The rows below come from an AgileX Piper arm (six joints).
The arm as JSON. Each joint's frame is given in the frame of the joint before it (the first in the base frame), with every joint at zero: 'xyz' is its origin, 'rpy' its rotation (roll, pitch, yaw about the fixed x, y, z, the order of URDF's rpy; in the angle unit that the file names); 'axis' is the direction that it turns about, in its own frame. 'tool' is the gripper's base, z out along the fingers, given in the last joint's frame.
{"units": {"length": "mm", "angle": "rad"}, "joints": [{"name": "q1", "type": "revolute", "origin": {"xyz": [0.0, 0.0, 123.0], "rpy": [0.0, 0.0, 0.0]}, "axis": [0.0, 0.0, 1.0]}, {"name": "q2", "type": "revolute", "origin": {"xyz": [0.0, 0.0, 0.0], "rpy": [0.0, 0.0, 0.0]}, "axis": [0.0, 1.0, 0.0]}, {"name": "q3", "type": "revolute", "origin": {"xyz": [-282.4, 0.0, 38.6], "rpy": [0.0, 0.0, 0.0]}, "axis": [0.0, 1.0, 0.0]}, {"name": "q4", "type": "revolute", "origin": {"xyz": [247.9, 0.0, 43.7], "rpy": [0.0, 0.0, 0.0]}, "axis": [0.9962, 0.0, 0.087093]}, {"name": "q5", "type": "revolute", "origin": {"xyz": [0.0, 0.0, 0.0], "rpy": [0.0, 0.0, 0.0]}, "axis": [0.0, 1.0, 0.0]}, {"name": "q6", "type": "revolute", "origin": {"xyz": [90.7, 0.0, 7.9], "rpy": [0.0, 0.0, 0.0]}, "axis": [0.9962, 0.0, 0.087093]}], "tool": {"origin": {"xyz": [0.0, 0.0, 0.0], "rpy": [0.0, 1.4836, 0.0]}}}
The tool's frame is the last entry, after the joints.
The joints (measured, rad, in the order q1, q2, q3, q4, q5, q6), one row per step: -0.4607 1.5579 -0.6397 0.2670 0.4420 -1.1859; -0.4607 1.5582 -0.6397 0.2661 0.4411 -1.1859; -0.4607 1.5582 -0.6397 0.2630 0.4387 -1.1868; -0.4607 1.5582 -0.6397 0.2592 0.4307 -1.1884; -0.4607 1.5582 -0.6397 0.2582 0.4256 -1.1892; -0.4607 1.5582 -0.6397 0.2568 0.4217 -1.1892; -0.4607 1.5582 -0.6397 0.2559 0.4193 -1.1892; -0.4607 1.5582 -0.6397 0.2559 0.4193 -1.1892; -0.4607 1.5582 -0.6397 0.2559 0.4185 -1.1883; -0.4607 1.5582 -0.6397 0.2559 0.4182 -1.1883; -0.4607 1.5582 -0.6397 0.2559 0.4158 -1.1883; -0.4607 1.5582 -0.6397 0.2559 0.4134 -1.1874; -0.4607 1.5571 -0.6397 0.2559 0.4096 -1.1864; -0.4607 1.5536 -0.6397 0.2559 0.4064 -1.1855; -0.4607 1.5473 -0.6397 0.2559 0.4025 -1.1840; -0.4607 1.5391 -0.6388 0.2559 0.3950 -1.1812; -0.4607 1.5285 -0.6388 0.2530 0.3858 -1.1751; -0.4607 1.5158 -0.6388 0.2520 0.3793 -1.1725; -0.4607 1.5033 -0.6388 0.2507 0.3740 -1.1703; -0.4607 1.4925 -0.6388 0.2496 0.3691 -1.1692
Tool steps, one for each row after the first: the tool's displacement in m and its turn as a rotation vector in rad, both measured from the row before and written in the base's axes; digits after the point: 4 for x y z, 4 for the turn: 0.0000 -0.0001 -0.0001 -0.0010 -0.0002 0.0005; 0.0001 -0.0002 0.0000 -0.0036 -0.0009 0.0027; 0.0004 -0.0006 0.0002 -0.0076 -0.0050 0.0029; 0.0003 -0.0003 0.0001 -0.0039 -0.0037 0.0006; 0.0002 -0.0003 0.0001 -0.0032 -0.0026 0.0004; 0.0001 -0.0002 0.0001 -0.0020 -0.0016 0.0003; 0.0000 0.0000 0.0000 0.0000 0.0000 0.0000; 0.0001 0.0000 0.0000 -0.0002 -0.0007 -0.0010; 0.0000 0.0000 0.0000 -0.0002 -0.0002 -0.0001; 0.0002 -0.0001 0.0001 -0.0014 -0.0019 -0.0004; 0.0002 -0.0001 0.0001 -0.0011 -0.0019 -0.0013; 0.0002 -0.0002 0.0004 -0.0024 -0.0040 -0.0016; 0.0001 -0.0001 0.0010 -0.0032 -0.0057 -0.0014; 0.0001 -0.0001 0.0017 -0.0046 -0.0088 -0.0021; 0.0001 -0.0002 0.0021 -0.0067 -0.0126 -0.0039; 0.0002 -0.0004 0.0029 -0.0097 -0.0163 -0.0051; 0.0000 -0.0002 0.0034 -0.0091 -0.0164 -0.0028; -0.0001 -0.0001 0.0033 -0.0086 -0.0152 -0.0020; -0.0001 -0.0001 0.0029 -0.0079 -0.0133 -0.0011
